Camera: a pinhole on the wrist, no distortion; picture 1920 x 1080 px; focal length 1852.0 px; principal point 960.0 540.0 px. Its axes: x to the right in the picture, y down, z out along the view. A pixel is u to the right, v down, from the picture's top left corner.
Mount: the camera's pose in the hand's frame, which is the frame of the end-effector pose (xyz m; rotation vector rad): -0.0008 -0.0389 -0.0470 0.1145 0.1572 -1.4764
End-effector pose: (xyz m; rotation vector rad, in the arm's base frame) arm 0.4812 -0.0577 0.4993 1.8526 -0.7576 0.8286
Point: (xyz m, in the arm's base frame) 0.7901 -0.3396 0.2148
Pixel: 1526.5 406.1
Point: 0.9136 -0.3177 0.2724
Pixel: 1836.6 798.6
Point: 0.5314 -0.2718 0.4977
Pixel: 64.5 1025.0
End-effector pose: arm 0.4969 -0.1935 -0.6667 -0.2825 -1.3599 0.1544
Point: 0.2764 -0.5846 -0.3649
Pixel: outside the picture
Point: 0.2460 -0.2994 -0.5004
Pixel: 1373.0 870.3
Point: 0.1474 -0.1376 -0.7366
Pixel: outside the picture
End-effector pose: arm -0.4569 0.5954 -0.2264 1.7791 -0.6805 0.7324
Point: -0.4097 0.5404 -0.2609
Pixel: 662.5 682.8
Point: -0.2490 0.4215 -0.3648
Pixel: 1569.8 726.1
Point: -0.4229 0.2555 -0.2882
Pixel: 257.3 592.1
